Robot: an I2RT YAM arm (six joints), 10 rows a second.
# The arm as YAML. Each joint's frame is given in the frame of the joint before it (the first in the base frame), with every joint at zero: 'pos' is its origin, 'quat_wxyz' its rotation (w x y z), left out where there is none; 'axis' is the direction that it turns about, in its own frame. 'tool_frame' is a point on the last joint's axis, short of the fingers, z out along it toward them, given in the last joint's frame.
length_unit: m
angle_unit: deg
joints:
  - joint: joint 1
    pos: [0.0, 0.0, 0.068]
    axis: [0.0, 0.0, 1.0]
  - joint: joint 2
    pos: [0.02, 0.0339, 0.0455]
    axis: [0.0, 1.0, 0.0]
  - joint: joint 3
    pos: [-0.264, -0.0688, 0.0]
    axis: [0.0, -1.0, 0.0]
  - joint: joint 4
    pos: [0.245, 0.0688, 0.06]
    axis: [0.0, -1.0, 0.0]
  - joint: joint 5
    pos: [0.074, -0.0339, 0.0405]
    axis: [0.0, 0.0, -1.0]
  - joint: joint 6
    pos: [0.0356, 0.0, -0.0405]
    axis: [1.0, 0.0, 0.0]
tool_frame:
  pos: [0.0, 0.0, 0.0]
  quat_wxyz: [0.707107, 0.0, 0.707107, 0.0]
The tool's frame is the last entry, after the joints.
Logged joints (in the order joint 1, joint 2, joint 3, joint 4, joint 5, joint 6), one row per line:
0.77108, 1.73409, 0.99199, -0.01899, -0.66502, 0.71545
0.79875, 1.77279, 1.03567, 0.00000, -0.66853, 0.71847
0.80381, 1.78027, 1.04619, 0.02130, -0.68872, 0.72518
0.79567, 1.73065, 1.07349, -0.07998, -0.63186, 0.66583
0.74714, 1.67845, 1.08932, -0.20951, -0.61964, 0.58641
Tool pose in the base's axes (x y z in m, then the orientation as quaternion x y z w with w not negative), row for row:
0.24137, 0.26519, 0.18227, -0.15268, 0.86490, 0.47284, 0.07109
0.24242, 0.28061, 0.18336, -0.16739, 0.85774, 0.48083, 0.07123
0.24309, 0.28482, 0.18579, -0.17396, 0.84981, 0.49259, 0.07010
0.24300, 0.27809, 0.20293, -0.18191, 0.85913, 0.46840, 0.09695
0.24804, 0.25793, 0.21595, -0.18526, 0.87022, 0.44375, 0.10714
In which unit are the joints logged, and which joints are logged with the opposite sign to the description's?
The joints are logged in radians. Opposite sign: none.
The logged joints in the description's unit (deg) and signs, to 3 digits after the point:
44.180, 99.356, 56.837, -1.088, -38.103, 40.992
45.765, 101.573, 59.340, 0.000, -38.304, 41.165
46.055, 102.002, 59.942, 1.220, -39.461, 41.550
45.589, 99.159, 61.506, -4.583, -36.203, 38.149
42.808, 96.168, 62.413, -12.004, -35.503, 33.599

